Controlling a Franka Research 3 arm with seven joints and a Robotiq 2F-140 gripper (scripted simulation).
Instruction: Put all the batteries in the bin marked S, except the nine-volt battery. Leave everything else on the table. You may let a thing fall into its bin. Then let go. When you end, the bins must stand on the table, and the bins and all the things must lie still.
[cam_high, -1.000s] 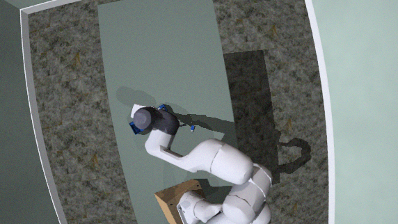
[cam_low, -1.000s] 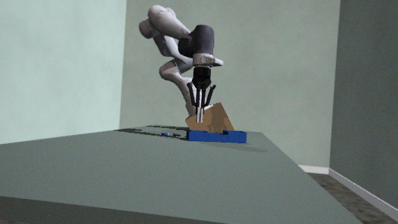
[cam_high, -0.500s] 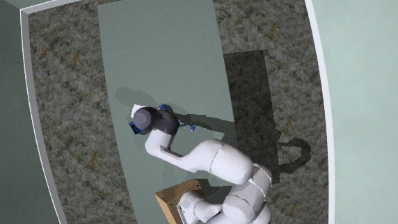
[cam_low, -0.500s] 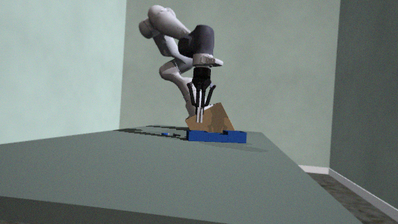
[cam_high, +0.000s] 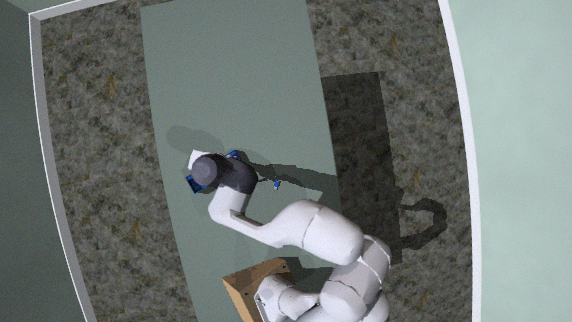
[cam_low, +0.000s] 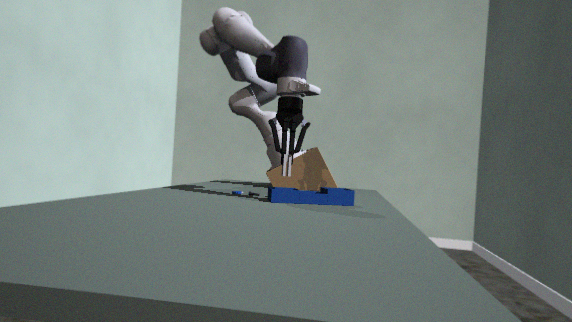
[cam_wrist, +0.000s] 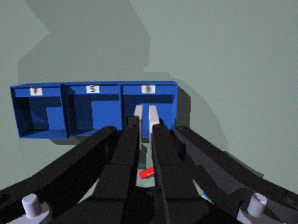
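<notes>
The blue bin is 9 cm below my hand, 7 cm to the left of it and 3 cm behind it. Also, from my hand: blue nine-volt battery 10 cm below, 9 cm behind; red cylindrical battery 12 cm behind, 10 cm below, 5 cm to the right; green item 16 cm behind, 10 cm below.
</notes>
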